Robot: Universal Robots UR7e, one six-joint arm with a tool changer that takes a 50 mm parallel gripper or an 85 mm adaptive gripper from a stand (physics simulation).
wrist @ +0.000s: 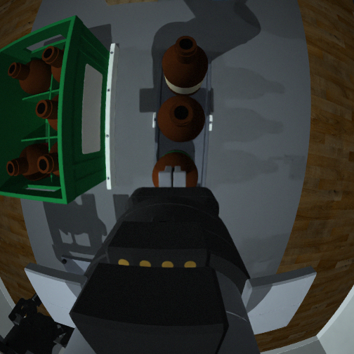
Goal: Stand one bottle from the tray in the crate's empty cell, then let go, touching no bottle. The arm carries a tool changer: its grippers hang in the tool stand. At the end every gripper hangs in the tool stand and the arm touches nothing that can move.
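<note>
Three brown bottles stand in a row in the tray: a far one with a pale band, a middle one, and a near one with a green ring, partly hidden by the fingers. My gripper has its two pale fingertips together over the near bottle, with no neck visible between them. The near bottle's mouth is hidden. The green crate is at the left, cut off by the view's edge. It holds several brown bottles; its outer middle cell looks empty.
A white strip with small screws runs along the crate's right side. Light grey plates stand at the lower left and lower right. A black mechanism shows at the bottom left corner. Wooden floor borders the grey surface on both sides.
</note>
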